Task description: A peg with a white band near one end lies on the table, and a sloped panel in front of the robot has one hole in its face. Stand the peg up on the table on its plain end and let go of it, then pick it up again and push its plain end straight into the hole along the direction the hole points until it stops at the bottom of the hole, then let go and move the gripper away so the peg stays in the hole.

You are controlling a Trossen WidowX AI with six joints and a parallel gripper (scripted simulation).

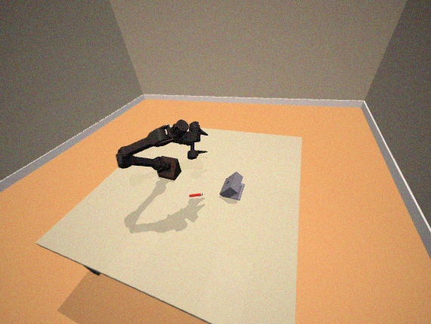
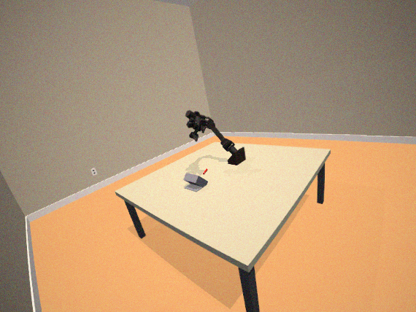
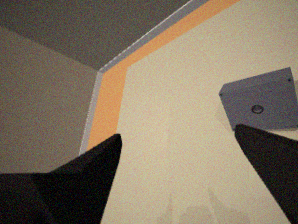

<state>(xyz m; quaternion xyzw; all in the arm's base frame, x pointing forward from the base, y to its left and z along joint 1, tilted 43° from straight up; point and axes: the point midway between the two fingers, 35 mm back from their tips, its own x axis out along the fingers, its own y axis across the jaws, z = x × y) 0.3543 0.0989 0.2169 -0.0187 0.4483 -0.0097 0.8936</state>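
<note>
My gripper tip is 32 cm above the peg, 9 cm to the left of it and 7 cm past it. The rest, counted from my gripper tip: grey sloped panel: 28 cm below, 12 cm ahead, 2 cm to the right; flat foot plate: 32 cm below, 14 cm ahead, 2 cm to the right.
</note>
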